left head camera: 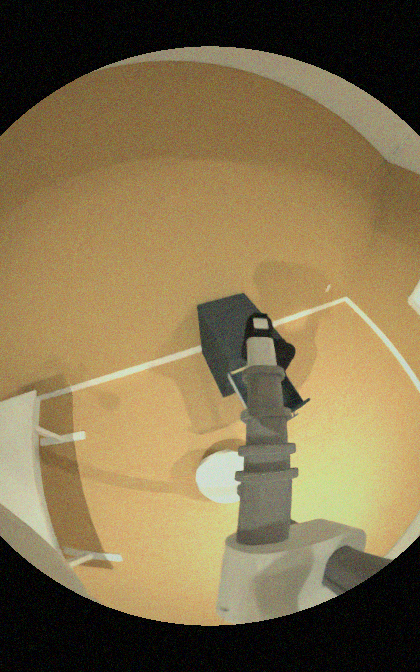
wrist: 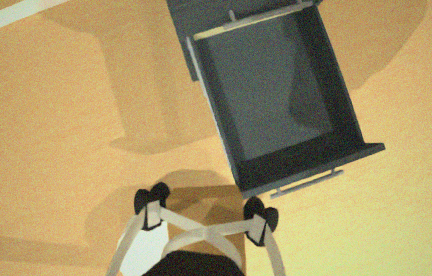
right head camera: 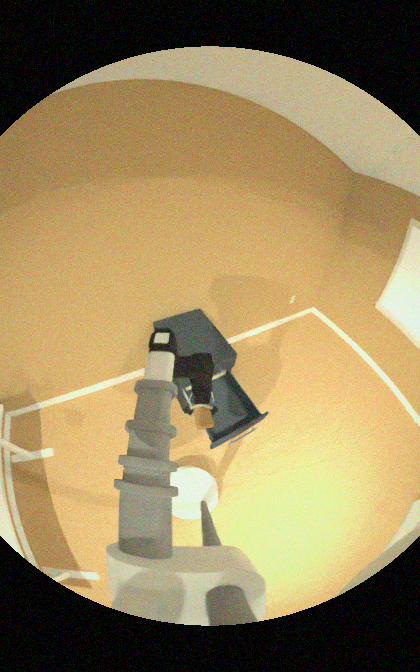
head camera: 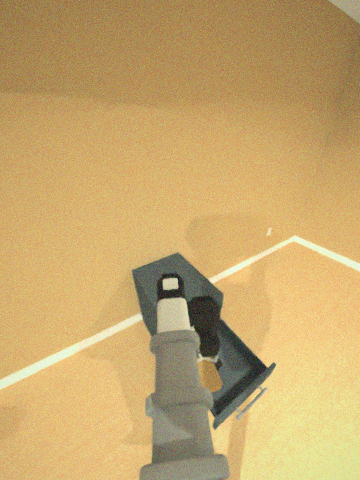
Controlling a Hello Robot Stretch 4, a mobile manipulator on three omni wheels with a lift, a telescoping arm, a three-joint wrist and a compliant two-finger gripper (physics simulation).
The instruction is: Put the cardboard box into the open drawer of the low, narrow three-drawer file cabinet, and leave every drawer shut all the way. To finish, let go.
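Frame: origin at the robot's base, x down, y left, z ahead, level; centimetres.
Seen in the pictures: gripper, fingertip midpoint: (wrist: 207, 205) (head camera: 203, 368).
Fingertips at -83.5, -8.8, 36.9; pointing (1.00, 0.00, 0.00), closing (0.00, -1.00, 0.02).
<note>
Offsets run from my fingertips to a thing's middle, as dx, dy, dz. "*": to the spot under its first point.
The dark grey file cabinet (head camera: 150, 272) (left head camera: 220, 320) (right head camera: 195, 335) stands on the floor, with its drawer (head camera: 240, 365) (right head camera: 232, 400) (wrist: 270, 90) pulled out. The drawer's inside shows no object in the wrist view. A handle {* +29.8, -8.0, +36.2} (wrist: 270, 16) of a closed drawer shows above the open one. My gripper (head camera: 209, 360) (right head camera: 202, 407) (wrist: 207, 205) is shut on the brown cardboard box {-2.4, -0.5, -2.6} (head camera: 210, 376) (right head camera: 204, 417) (wrist: 205, 197). In the wrist view the box is just off the drawer's front left corner; in the head view it overlaps the drawer's left side. Their height difference is unclear.
My arm (head camera: 177, 380) (left head camera: 265, 430) (right head camera: 152, 430) reaches out over the cabinet. A white round object (left head camera: 217, 477) (right head camera: 195, 492) (wrist: 145, 252) is on the floor in front of the cabinet. A white piece of furniture (left head camera: 15, 450) stands at the far left. Walls rise behind.
</note>
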